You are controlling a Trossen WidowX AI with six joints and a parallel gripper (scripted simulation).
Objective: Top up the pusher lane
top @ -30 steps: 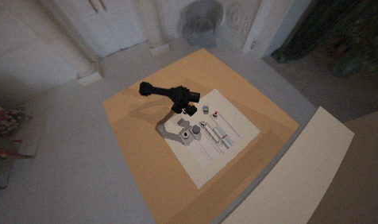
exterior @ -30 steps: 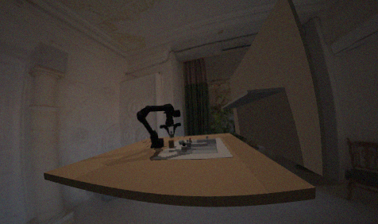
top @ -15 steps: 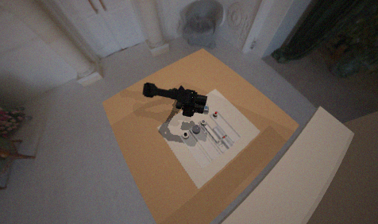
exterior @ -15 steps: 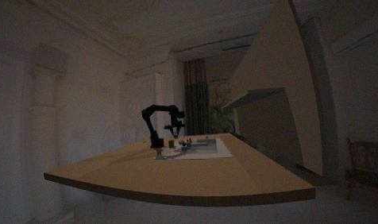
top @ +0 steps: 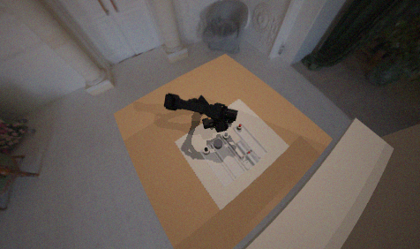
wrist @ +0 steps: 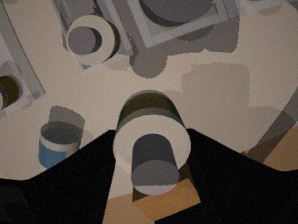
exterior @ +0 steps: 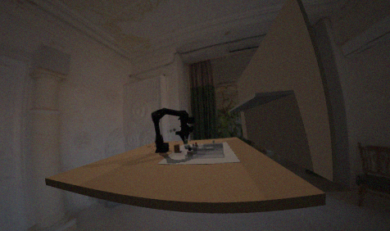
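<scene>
Now: the brownish block 10 cm behind my gripper tip, 1 cm to the left of it and 6 cm below it. Round my gripper tip: pusher plate: 17 cm ahead, 7 cm to the left, 5 cm below; red-marked item: 24 cm ahead, 9 cm to the left, 3 cm below; grey lane fixture: 21 cm ahead, 7 cm to the left, 8 cm below.
</scene>
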